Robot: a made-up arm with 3 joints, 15 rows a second.
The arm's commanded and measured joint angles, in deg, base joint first. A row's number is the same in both.
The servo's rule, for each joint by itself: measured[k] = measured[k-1] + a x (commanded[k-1-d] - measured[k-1]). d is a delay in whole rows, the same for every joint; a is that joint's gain. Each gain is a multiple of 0.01, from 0.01 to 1. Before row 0 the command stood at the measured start. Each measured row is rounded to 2 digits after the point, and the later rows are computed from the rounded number. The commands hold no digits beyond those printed.
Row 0, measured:
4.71 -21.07 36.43
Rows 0 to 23, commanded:
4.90 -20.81 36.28
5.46 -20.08 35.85
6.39 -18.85 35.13
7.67 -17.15 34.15
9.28 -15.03 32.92
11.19 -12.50 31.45
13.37 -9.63 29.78
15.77 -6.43 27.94
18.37 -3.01 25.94
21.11 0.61 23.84
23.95 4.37 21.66
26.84 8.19 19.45
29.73 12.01 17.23
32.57 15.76 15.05
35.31 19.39 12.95
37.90 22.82 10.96
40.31 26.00 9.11
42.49 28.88 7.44
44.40 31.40 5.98
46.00 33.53 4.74
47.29 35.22 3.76
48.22 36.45 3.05
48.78 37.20 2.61
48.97 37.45 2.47
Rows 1 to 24, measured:
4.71 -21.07 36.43
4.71 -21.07 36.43
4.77 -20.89 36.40
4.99 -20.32 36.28
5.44 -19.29 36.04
6.15 -17.79 35.64
7.15 -15.86 35.07
8.44 -13.51 34.31
10.02 -10.79 33.36
11.86 -7.74 32.22
13.94 -4.43 30.90
16.23 -0.90 29.42
18.70 2.79 27.79
21.30 6.57 26.04
24.00 10.38 24.19
26.74 14.15 22.27
29.48 17.82 20.31
32.17 21.32 18.35
34.77 24.60 16.41
37.24 27.60 14.53
39.53 30.26 12.73
41.60 32.55 11.05
43.42 34.42 9.52
44.96 35.84 8.16
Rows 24 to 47, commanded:
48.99 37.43 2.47
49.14 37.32 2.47
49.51 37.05 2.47
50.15 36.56 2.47
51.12 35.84 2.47
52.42 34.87 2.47
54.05 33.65 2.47
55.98 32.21 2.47
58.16 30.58 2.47
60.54 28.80 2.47
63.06 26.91 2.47
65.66 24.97 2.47
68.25 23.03 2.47
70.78 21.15 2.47
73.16 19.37 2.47
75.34 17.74 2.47
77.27 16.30 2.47
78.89 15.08 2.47
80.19 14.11 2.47
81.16 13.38 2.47
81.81 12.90 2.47
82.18 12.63 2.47
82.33 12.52 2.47
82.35 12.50 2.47
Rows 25 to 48, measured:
46.18 36.79 6.99
47.07 37.25 6.04
47.68 37.38 5.29
48.15 37.34 4.70
48.59 37.14 4.23
49.09 36.73 3.86
49.74 36.11 3.57
50.60 35.24 3.34
51.70 34.13 3.16
53.07 32.79 3.02
54.70 31.24 2.90
56.57 29.53 2.81
58.65 27.70 2.74
60.89 25.79 2.68
63.25 23.86 2.64
65.66 21.96 2.60
68.06 20.15 2.57
70.39 18.46 2.55
72.59 16.95 2.53
74.61 15.64 2.52
76.40 14.57 2.51
77.92 13.74 2.50
79.16 13.15 2.49
80.13 12.79 2.49

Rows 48 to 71, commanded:
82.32 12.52 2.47
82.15 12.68 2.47
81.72 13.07 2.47
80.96 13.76 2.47
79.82 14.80 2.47
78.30 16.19 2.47
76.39 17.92 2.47
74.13 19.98 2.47
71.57 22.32 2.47
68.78 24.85 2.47
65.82 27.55 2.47
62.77 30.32 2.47
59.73 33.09 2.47
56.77 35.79 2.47
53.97 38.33 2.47
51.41 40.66 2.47
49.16 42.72 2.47
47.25 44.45 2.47
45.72 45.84 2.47
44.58 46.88 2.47
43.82 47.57 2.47
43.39 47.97 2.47
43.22 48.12 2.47
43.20 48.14 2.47
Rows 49 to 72, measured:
80.83 12.60 2.49
81.32 12.53 2.49
81.64 12.52 2.49
81.80 12.63 2.49
81.77 12.94 2.49
81.51 13.51 2.49
80.97 14.41 2.49
80.12 15.66 2.49
78.93 17.24 2.49
77.39 19.16 2.49
75.53 21.37 2.49
73.37 23.81 2.49
70.95 26.43 2.49
68.33 29.15 2.49
65.58 31.91 2.49
62.76 34.63 2.49
59.95 37.22 2.49
57.22 39.63 2.49
54.64 41.79 2.49
52.28 43.65 2.49
50.18 45.18 2.49
48.39 46.37 2.49
46.93 47.21 2.49
45.80 47.74 2.49

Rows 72 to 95, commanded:
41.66 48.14 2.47
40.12 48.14 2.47
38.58 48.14 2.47
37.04 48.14 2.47
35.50 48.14 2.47
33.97 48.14 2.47
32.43 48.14 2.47
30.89 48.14 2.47
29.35 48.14 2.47
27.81 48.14 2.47
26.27 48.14 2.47
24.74 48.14 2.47
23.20 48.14 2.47
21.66 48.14 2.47
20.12 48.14 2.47
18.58 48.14 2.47
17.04 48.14 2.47
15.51 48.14 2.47
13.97 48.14 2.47
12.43 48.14 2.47
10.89 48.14 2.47
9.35 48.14 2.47
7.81 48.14 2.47
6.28 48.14 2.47
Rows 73 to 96, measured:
44.97 48.01 2.49
44.40 48.10 2.49
43.52 48.13 2.49
42.43 48.14 2.49
41.20 48.14 2.49
39.87 48.14 2.49
38.47 48.14 2.49
37.03 48.14 2.49
35.56 48.14 2.49
34.07 48.14 2.49
32.56 48.14 2.49
31.04 48.14 2.49
29.51 48.14 2.49
27.98 48.14 2.49
26.45 48.14 2.49
24.92 48.14 2.49
23.38 48.14 2.49
21.84 48.14 2.49
20.30 48.14 2.49
18.77 48.14 2.49
17.23 48.14 2.49
15.69 48.14 2.49
14.15 48.14 2.49
12.61 48.14 2.49

